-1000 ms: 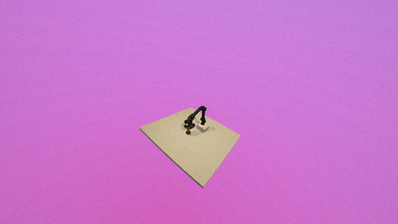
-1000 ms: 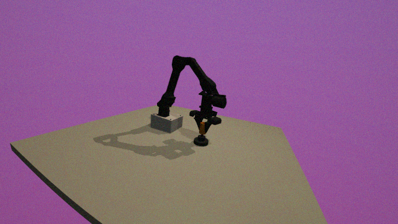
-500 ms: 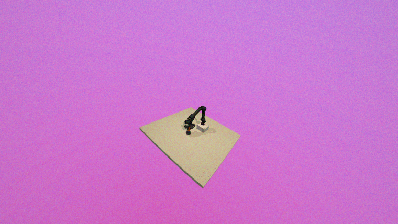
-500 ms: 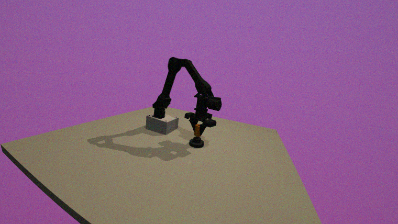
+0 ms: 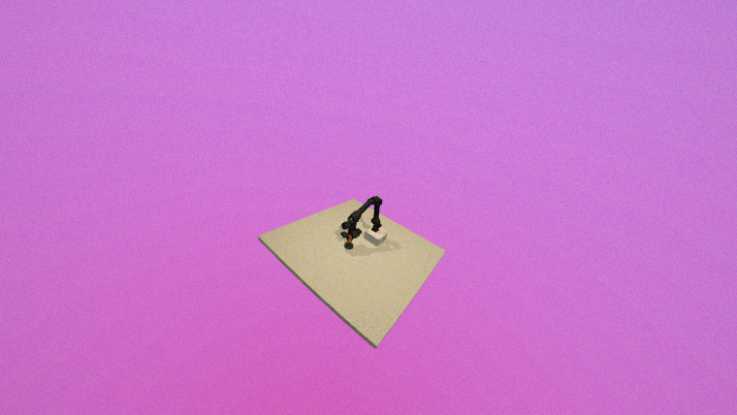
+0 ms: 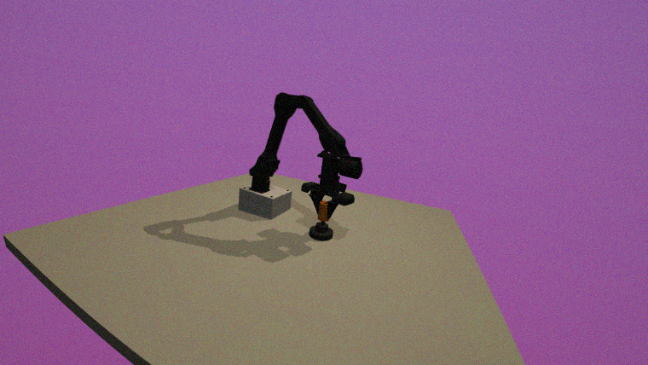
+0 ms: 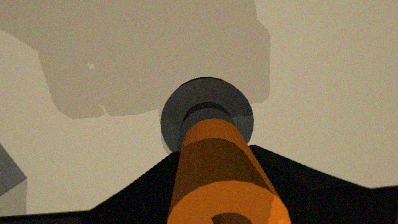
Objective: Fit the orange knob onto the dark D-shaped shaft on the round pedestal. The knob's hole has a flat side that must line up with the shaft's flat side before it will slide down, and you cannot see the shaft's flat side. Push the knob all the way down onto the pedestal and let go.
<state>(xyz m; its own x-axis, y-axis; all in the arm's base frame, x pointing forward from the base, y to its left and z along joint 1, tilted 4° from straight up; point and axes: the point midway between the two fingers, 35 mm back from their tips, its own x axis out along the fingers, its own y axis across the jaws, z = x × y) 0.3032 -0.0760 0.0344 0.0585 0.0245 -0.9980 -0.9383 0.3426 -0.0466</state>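
Right now my gripper tip is 20 mm below the orange knob. From my gripper tip the other things lie so: round dark pedestal (40 mm below).
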